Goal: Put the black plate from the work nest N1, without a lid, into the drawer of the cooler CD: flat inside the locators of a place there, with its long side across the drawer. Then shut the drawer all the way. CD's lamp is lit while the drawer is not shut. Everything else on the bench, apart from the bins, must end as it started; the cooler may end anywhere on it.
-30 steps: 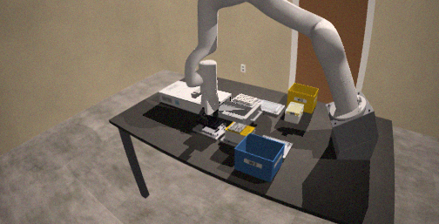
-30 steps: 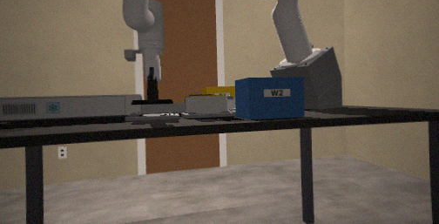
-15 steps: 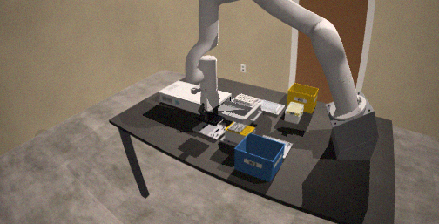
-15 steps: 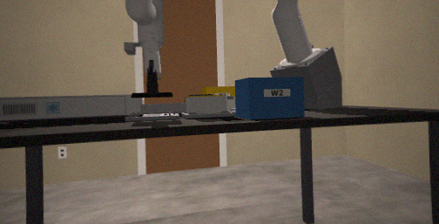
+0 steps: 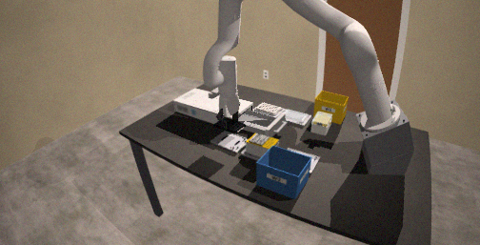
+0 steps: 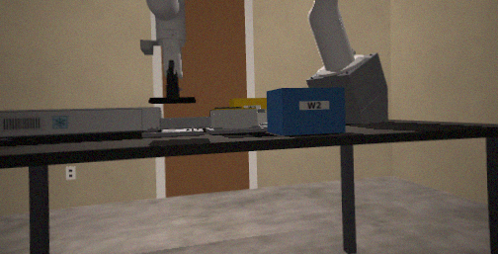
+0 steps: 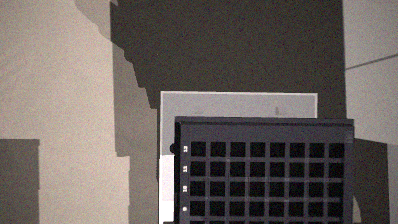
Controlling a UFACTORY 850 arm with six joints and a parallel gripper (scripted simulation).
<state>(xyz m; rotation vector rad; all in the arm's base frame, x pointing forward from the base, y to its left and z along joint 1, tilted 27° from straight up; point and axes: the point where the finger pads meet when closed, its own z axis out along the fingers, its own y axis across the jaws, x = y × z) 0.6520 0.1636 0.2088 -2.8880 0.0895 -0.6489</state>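
The drawer is 190 mm to the right of my hand, 70 mm below it and 30 mm behind it. The rest, counted from my hand: black plate: 10 mm below; yellow-framed rack: 190 mm behind, 60 mm below, 10 mm to the right; work nest N1: 110 mm below.
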